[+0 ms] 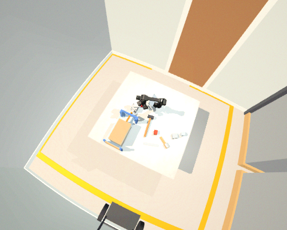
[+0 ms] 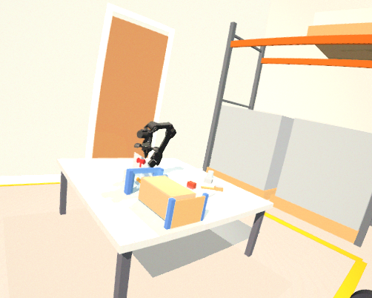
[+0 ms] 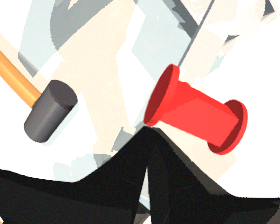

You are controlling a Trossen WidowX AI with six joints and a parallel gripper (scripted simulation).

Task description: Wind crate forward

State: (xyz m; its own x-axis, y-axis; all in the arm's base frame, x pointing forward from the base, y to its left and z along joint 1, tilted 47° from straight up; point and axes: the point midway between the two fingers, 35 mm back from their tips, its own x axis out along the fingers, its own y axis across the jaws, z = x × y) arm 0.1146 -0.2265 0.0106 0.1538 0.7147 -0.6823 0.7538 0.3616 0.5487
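The red grip is 20 mm behind my gripper tip, 20 mm to the right of it and 40 mm below it. Round my gripper tip: winch 120 mm to the right, 140 mm below; then winch handle 60 mm to the right, 70 mm below; then cubby 420 mm ahead, 150 mm to the right, 100 mm below.
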